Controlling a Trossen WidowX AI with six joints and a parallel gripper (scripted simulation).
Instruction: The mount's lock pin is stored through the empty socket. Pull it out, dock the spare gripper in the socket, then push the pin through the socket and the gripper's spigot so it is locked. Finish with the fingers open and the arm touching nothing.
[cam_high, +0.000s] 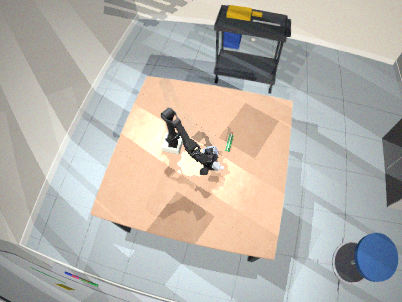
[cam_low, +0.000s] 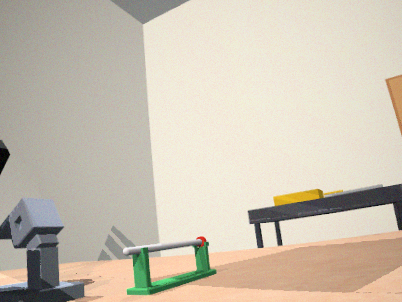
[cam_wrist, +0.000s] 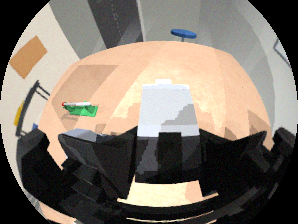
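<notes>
Right now my gripper tip is 30 mm past the socket, 130 mm to the right of it and 30 mm above it. The rest, counted from my gripper tip: spare gripper (10 mm above); then green cradle (100 mm ahead, 230 mm to the left, 60 mm below).
</notes>
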